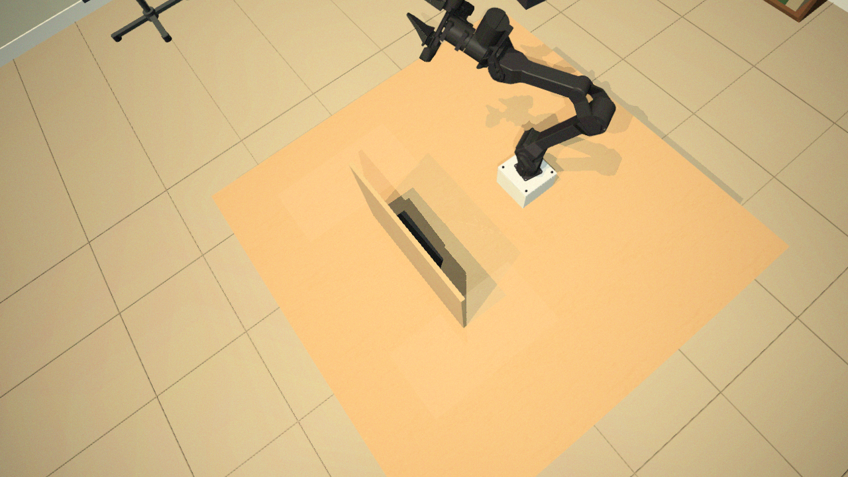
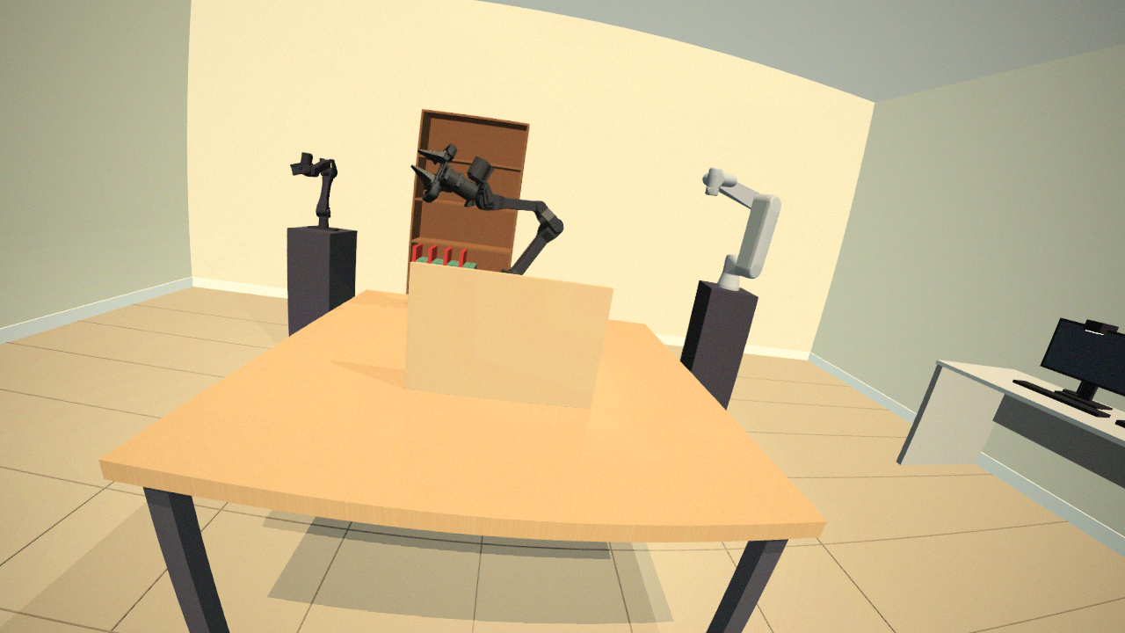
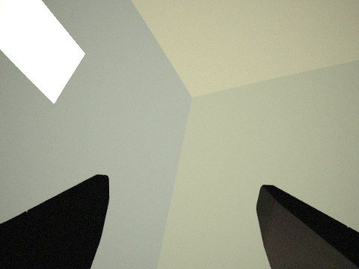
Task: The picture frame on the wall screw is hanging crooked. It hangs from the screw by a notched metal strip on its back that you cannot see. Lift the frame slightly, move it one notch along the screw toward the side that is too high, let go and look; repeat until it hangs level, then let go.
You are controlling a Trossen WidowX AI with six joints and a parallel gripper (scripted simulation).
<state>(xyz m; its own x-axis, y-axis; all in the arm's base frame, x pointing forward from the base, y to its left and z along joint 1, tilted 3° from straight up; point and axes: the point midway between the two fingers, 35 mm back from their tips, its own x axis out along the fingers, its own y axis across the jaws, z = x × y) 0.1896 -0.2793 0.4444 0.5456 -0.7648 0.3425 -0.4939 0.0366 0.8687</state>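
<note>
The picture frame lies 390 mm below my gripper tip, 380 mm to the left of it and 230 mm ahead of it. From my gripper tip the other things lie so: wall panel (400 mm below, 370 mm to the left, 250 mm ahead).
</note>
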